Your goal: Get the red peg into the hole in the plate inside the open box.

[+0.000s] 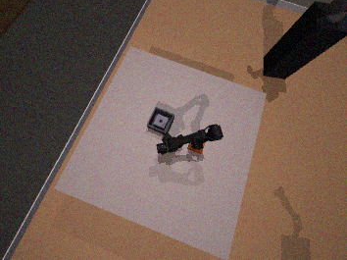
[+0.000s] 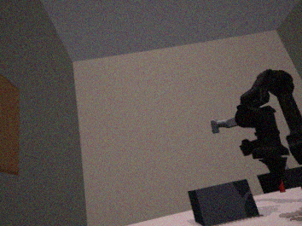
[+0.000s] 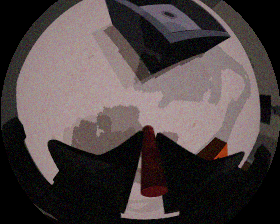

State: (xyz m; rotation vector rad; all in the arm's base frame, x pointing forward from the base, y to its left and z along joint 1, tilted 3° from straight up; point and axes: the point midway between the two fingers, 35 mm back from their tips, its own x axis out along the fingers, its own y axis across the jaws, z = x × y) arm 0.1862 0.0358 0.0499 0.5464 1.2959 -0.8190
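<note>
Right now my gripper tip is 11 cm short of the grey plate, 16 cm to the left of it and 2 cm above it. From my gripper tip the other things lie so: red peg: 1 cm to the left, 2 cm above; then dark box: 11 cm ahead, 16 cm to the right, 4 cm below.
</note>
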